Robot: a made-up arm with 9 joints.
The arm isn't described. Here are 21 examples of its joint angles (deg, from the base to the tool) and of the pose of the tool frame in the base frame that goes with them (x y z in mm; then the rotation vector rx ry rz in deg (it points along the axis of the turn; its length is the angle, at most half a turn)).
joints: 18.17 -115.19 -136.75 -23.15 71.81 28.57 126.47 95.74 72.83
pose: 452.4 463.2 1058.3 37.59 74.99 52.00
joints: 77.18 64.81 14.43 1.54 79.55 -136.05 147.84 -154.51 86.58
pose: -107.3 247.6 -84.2 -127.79 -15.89 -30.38
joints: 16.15 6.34 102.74 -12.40 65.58 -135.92 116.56 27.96 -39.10
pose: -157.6 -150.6 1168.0 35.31 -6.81 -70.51
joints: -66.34 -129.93 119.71 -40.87 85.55 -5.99 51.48 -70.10 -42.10
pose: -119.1 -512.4 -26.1 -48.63 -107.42 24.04
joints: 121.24 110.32 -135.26 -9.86 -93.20 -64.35 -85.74 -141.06 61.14
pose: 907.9 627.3 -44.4 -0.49 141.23 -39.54
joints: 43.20 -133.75 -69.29 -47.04 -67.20 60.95 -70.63 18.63 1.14
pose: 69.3 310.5 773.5 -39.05 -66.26 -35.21
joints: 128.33 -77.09 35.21 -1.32 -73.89 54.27 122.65 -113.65 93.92
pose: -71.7 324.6 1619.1 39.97 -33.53 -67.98
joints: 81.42 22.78 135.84 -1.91 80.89 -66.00 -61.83 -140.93 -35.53
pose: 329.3 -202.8 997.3 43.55 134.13 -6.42
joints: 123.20 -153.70 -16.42 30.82 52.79 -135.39 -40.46 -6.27 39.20
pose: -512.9 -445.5 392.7 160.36 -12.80 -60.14
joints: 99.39 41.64 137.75 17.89 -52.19 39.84 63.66 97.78 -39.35
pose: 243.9 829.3 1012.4 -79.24 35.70 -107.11
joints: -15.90 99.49 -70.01 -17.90 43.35 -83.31 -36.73 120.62 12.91
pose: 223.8 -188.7 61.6 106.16 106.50 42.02
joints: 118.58 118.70 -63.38 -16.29 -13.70 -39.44 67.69 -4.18 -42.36
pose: 150.4 61.1 -187.0 133.96 -7.13 76.79
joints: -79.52 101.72 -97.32 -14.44 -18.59 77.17 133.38 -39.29 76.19
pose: -749.8 -344.9 71.1 128.78 -103.14 13.58
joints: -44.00 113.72 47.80 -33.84 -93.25 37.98 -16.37 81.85 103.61
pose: -140.0 -1047.5 842.6 117.14 -22.78 -10.94
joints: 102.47 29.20 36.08 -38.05 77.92 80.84 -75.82 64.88 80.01
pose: 102.0 450.3 1161.5 57.30 88.70 75.56
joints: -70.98 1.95 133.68 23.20 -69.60 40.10 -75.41 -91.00 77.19
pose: 185.5 360.6 988.9 50.15 -141.50 -36.99
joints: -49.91 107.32 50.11 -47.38 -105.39 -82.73 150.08 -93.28 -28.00
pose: 639.3 -637.7 827.9 -18.61 44.61 -157.39
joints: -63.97 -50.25 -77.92 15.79 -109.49 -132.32 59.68 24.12 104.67
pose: 260.6 -130.2 480.5 -113.13 46.81 -93.46
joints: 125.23 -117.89 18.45 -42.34 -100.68 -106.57 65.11 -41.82 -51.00
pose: -78.6 419.9 977.2 -38.94 93.01 85.21
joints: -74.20 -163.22 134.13 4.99 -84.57 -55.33 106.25 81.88 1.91
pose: 581.5 7.9 394.0 -22.03 62.03 -64.05
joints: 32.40 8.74 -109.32 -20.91 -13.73 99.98 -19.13 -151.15 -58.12
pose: -234.5 428.8 486.8 23.28 -88.78 -2.39
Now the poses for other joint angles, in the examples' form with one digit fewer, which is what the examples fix.
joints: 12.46 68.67 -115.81 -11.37 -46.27 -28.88 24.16 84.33 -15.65
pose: -776 432 576 -105.1 -45.9 24.1
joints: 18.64 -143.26 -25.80 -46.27 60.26 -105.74 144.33 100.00 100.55
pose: 226 314 515 -57.9 21.9 -13.8
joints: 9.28 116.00 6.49 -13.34 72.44 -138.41 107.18 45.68 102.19
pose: -168 383 488 -18.2 75.4 18.5
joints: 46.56 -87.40 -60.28 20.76 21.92 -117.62 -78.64 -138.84 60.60
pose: 668 -393 1183 -26.7 -6.3 -169.6
